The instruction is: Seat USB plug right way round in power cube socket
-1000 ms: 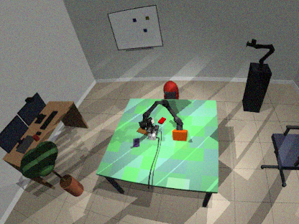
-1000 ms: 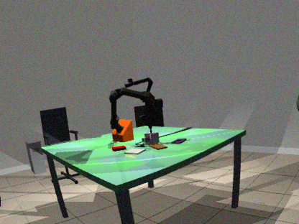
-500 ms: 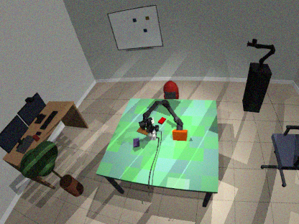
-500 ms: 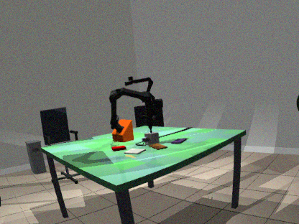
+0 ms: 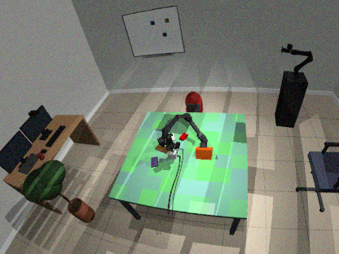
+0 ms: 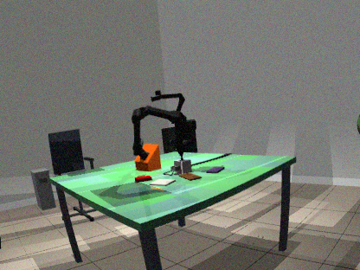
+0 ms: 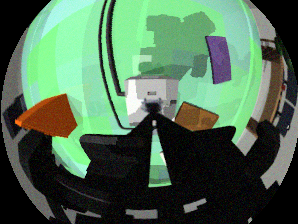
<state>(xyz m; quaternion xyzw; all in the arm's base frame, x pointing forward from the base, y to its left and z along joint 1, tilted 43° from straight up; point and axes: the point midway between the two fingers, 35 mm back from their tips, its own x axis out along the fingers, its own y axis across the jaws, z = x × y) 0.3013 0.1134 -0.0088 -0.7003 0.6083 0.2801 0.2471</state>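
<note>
My gripper tip is 20 mm above the dark USB plug. Also, from my gripper tip: white card: 240 mm to the right, 130 mm ahead, 100 mm below; orange-brown card: 150 mm ahead, 100 mm below, 70 mm to the right; purple card: 170 mm ahead, 120 mm to the left, 100 mm below.
</note>
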